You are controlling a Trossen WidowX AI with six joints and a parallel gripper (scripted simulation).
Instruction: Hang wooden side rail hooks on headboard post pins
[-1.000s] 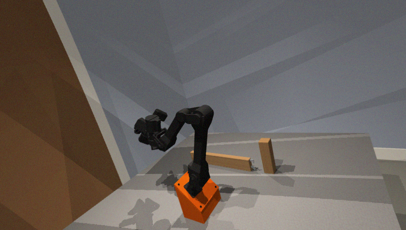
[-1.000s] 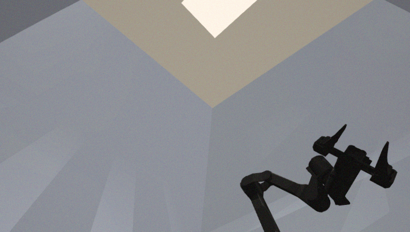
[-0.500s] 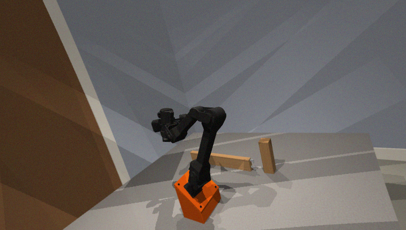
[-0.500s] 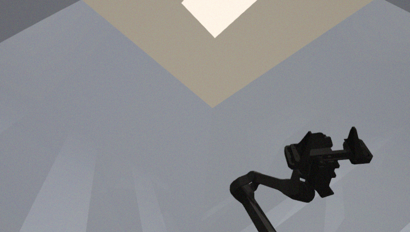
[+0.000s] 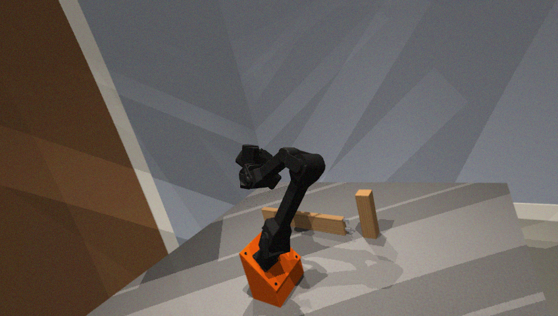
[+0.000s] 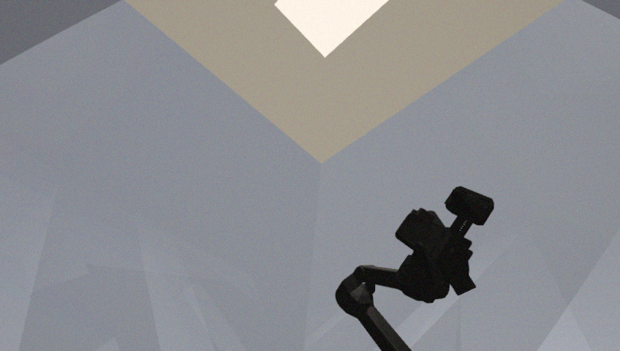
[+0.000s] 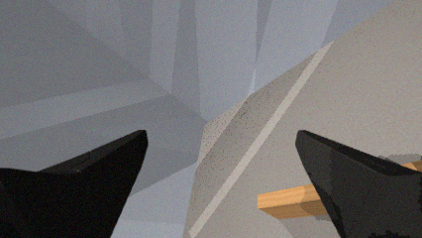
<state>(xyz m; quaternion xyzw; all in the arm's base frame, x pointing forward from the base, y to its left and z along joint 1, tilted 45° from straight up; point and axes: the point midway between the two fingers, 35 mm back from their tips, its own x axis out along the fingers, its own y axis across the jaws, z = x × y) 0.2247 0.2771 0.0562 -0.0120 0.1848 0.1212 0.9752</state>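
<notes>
Now: gripper tip 350 mm to the left of the wooden headboard post, 250 mm above it and 110 mm short of it.
</notes>
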